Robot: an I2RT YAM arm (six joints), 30 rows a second.
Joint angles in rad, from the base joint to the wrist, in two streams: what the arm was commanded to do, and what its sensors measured. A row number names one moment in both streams.
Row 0, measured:
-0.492 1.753 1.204 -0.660 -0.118 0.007
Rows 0 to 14, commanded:
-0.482 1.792 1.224 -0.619 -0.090 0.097
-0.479 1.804 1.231 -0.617 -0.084 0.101
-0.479 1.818 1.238 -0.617 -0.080 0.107
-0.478 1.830 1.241 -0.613 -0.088 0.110
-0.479 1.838 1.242 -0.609 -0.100 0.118
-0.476 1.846 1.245 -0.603 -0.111 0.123
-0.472 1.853 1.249 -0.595 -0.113 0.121
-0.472 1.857 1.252 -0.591 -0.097 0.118
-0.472 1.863 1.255 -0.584 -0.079 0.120
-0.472 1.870 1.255 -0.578 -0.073 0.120
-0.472 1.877 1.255 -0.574 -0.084 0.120
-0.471 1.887 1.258 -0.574 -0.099 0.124
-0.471 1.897 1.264 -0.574 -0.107 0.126
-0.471 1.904 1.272 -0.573 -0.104 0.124
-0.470 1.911 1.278 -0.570 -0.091 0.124
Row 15, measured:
-0.473 1.897 1.261 -0.587 -0.105 0.105
